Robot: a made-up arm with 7 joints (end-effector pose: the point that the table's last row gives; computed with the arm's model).
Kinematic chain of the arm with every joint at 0, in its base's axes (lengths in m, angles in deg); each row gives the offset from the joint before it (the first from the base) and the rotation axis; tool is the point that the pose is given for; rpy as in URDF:
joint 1: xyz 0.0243 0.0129 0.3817 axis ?
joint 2: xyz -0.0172 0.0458 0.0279 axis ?
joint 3: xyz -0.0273 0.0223 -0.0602 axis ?
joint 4: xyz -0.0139 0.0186 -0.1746 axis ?
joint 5: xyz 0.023 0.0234 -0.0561 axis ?
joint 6: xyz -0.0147 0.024 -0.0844 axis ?
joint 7: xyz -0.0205 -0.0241 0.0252 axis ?
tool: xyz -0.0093 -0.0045 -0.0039 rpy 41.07 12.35 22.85
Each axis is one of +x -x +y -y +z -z.
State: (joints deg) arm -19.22 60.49 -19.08 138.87 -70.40 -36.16 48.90
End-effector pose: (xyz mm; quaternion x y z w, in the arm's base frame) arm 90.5 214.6 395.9 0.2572 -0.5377 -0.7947 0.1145
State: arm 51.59 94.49 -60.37 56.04 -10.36 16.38 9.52
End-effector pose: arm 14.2 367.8 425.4 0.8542 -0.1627 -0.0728 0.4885
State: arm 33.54 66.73 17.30 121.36 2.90 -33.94 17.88
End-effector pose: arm 53.5 266.5 444.8 0.2926 -0.9364 -0.1934 0.0062
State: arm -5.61 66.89 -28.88 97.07 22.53 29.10 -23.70
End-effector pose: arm 69.8 267.0 316.9 0.5743 -0.3557 0.0151 0.7372
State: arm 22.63 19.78 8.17 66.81 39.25 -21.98 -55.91
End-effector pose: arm 168.1 206.0 181.6 0.1547 -0.3366 0.8572 0.3576
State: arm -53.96 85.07 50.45 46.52 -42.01 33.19 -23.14
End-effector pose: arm 84.4 375.9 486.6 0.9876 -0.0835 -0.1136 0.0687
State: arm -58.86 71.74 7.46 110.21 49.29 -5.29 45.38
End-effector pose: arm 52.8 257.4 338.3 -0.1045 -0.2215 -0.1969 0.9493
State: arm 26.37 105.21 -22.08 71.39 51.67 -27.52 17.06
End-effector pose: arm 40.4 336.5 480.3 0.4339 -0.7167 0.0300 0.5451
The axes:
joint 1: -y
joint 2: +x
joint 3: +z
joint 4: -y
joint 5: +z
joint 6: +y
joint 7: -x

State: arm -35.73 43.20 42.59 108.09 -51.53 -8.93 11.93
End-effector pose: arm -1.6 309.8 375.7 0.7229 -0.5030 -0.2323 0.4128
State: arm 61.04 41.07 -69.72 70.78 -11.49 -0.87 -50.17
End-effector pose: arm 239.4 215.8 303.7 0.4354 -0.8509 0.0985 0.2770
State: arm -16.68 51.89 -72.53 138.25 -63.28 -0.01 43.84
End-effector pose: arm 50.3 167.7 293.3 -0.0222 -0.5534 -0.7118 0.4321
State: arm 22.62 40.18 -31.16 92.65 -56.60 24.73 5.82
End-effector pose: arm 138.4 229.7 291.3 0.6706 -0.6028 -0.1789 0.3935
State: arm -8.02 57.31 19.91 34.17 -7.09 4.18 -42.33
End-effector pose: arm -14.2 391.0 294.2 0.8686 -0.2141 0.3082 0.3236
